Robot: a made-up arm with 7 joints. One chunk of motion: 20 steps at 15 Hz.
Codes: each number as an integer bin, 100 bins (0 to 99) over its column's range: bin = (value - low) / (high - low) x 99, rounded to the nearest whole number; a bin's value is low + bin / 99 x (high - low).
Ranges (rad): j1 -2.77..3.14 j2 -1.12..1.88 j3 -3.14..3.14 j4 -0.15..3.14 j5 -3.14..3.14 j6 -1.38..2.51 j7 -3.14..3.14
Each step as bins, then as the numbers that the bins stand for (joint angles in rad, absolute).
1 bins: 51 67 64 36 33 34 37
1 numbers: 0.2745 0.9103 0.9198 1.0464 -1.0467 -0.0440 -0.7929
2 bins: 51 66 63 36 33 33 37
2 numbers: 0.2745 0.8800 0.8564 1.0464 -1.0467 -0.0833 -0.7929
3 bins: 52 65 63 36 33 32 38
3 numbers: 0.3342 0.8497 0.8564 1.0464 -1.0467 -0.1226 -0.7295
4 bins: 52 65 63 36 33 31 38
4 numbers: 0.3342 0.8497 0.8564 1.0464 -1.0467 -0.1619 -0.7295
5 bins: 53 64 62 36 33 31 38
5 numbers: 0.3939 0.8194 0.7929 1.0464 -1.0467 -0.1619 -0.7295
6 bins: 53 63 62 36 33 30 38
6 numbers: 0.3939 0.7891 0.7929 1.0464 -1.0467 -0.2012 -0.7295
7 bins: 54 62 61 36 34 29 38
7 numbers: 0.4536 0.7588 0.7295 1.0464 -0.9832 -0.2405 -0.7295
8 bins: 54 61 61 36 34 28 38
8 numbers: 0.4536 0.7285 0.7295 1.0464 -0.9832 -0.2798 -0.7295
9 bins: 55 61 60 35 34 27 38
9 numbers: 0.5133 0.7285 0.6661 1.0131 -0.9832 -0.3191 -0.7295
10 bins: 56 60 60 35 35 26 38
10 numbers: 0.5730 0.6982 0.6661 1.0131 -0.9198 -0.3584 -0.7295
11 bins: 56 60 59 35 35 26 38
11 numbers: 0.5730 0.6982 0.6026 1.0131 -0.9198 -0.3584 -0.7295
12 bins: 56 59 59 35 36 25 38
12 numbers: 0.5730 0.6679 0.6026 1.0131 -0.8564 -0.3977 -0.7295
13 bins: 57 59 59 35 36 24 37
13 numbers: 0.6327 0.6679 0.6026 1.0131 -0.8564 -0.4370 -0.7929
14 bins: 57 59 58 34 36 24 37
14 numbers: 0.6327 0.6679 0.5392 0.9799 -0.8564 -0.4370 -0.7929
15 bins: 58 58 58 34 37 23 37
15 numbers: 0.6924 0.6376 0.5392 0.9799 -0.7929 -0.4763 -0.7929
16 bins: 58 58 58 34 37 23 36
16 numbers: 0.6924 0.6376 0.5392 0.9799 -0.7929 -0.4763 -0.8564
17 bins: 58 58 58 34 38 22 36
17 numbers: 0.6924 0.6376 0.5392 0.9799 -0.7295 -0.5156 -0.8564
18 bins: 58 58 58 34 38 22 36
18 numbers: 0.6924 0.6376 0.5392 0.9799 -0.7295 -0.5156 -0.8564
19 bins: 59 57 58 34 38 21 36
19 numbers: 0.7521 0.6073 0.5392 0.9799 -0.7295 -0.5548 -0.8564
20 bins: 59 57 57 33 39 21 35
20 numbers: 0.7521 0.6073 0.4758 0.9467 -0.6661 -0.5548 -0.9198
